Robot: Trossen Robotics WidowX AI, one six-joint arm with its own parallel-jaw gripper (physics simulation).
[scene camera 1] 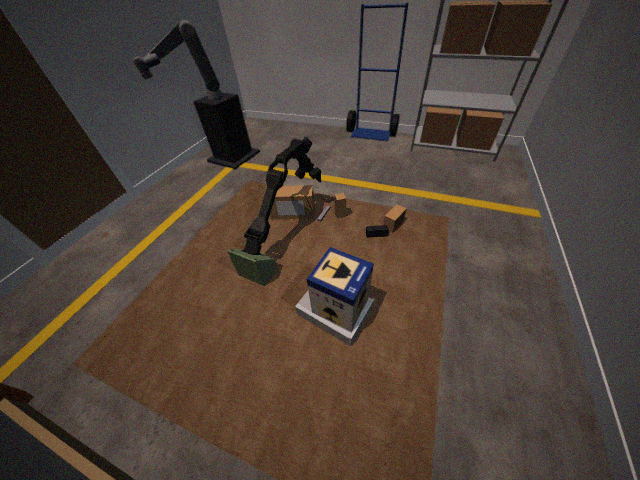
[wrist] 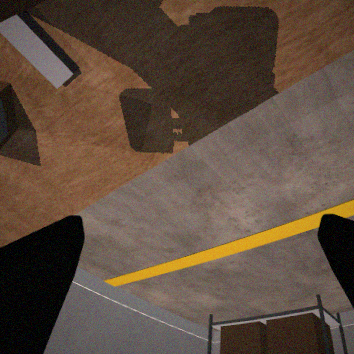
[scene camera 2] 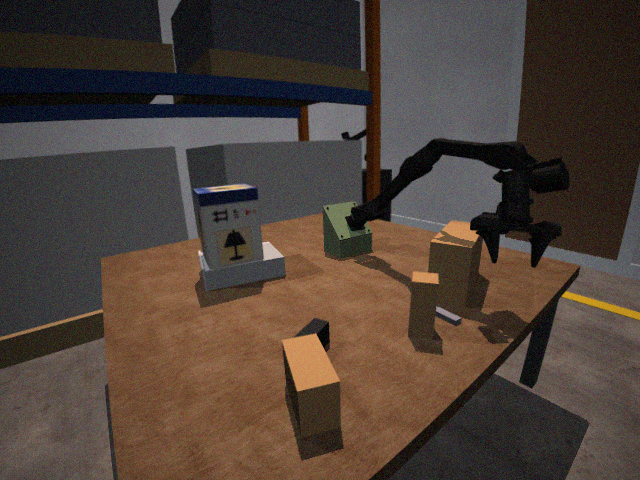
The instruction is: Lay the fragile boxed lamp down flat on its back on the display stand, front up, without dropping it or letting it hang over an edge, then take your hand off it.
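Places are measured from the arm's base along level axes (x up, y right, z ahead), in centimetres.
Pixels of known places: gripper, between the fingertips: [scene camera 1: 317,179] [wrist: 203,226] [scene camera 2: 514,265]; arm's base, origin of its link: [scene camera 1: 251,252] [scene camera 2: 355,223].
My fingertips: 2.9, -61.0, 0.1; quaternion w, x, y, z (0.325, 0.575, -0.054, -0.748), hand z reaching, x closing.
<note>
For each thing: its top centre in the pictures, then the offset to it from my fingertips, as dx, dy, dz. Level surfaces: height alone.
- boxed lamp, centre of its top: [scene camera 2: 223,188] [scene camera 1: 340,271] +14.8, +64.1, +46.6
- brown table, height of its surface: dx -13.9
- big carton, centre of its top: [scene camera 2: 460,232] [scene camera 1: 289,191] +2.1, +19.2, -6.3
- small upright carton, centre of its top: [scene camera 2: 425,277] [scene camera 1: 340,196] -0.9, +8.3, +19.1
- black block, centre of its top: [scene camera 2: 307,333] [scene camera 1: 377,227] -8.9, +14.6, +43.6
- thin pale strip, centre of its top: [scene camera 2: 435,308] [scene camera 1: 323,212] -12.7, +11.8, +10.3
The boxed lamp [scene camera 1: 339,276] [scene camera 2: 231,232] stands on the white display stand [scene camera 1: 325,323] [scene camera 2: 245,276]. In scene camera 1 its blue-bordered face with a large lamp picture on a yellow panel points up. In scene camera 2 a taller pale side shows, with an upright lamp symbol and small marks. The box looks level; part of the stand's top shows beside it, and whether it reaches past the near edge is hard to tell. My gripper [scene camera 1: 310,176] [scene camera 2: 514,262] [wrist: 203,226] is open and empty, far from the box, above the table near the big carton.
The brown table [scene camera 1: 232,372] [scene camera 2: 180,361] bears a big carton [scene camera 2: 449,273], a small upright carton [scene camera 2: 422,310], another carton [scene camera 1: 395,215] [scene camera 2: 315,397], a black block [scene camera 1: 376,231] and a thin pale strip [scene camera 1: 323,212] [wrist: 37,50]. The arm rises from a green wedge [scene camera 1: 251,267] [scene camera 2: 347,245].
</note>
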